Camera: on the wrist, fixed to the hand. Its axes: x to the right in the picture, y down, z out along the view.
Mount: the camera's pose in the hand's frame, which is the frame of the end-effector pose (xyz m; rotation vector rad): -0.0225 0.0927 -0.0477 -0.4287 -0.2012 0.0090
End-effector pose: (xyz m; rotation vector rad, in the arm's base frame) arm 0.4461 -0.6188 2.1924 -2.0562 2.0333 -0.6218
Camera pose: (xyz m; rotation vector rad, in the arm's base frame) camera 0.3426 -0.5933 2.1931 -2.2152 2.1953 0.0351
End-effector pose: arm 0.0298 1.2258 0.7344 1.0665 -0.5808 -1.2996
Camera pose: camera 0.1095 1.2542 0.7993 0.5845 -0.4271 -1.4524
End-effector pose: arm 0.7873 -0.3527 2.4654 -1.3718 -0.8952 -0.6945
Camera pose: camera 0.8608 -0.3928 2.3993 -1.8515 -0.9299 -0.7804
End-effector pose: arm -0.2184 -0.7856 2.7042 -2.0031 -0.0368 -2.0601
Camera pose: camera -0.2456 -0.8807 2.6644 2.3987 -0.3993 1.9416
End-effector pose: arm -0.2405 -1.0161 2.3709 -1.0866 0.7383 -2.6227
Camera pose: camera -0.2583 -1.0693 2.2802 -1.4229 1.2882 -2.3549
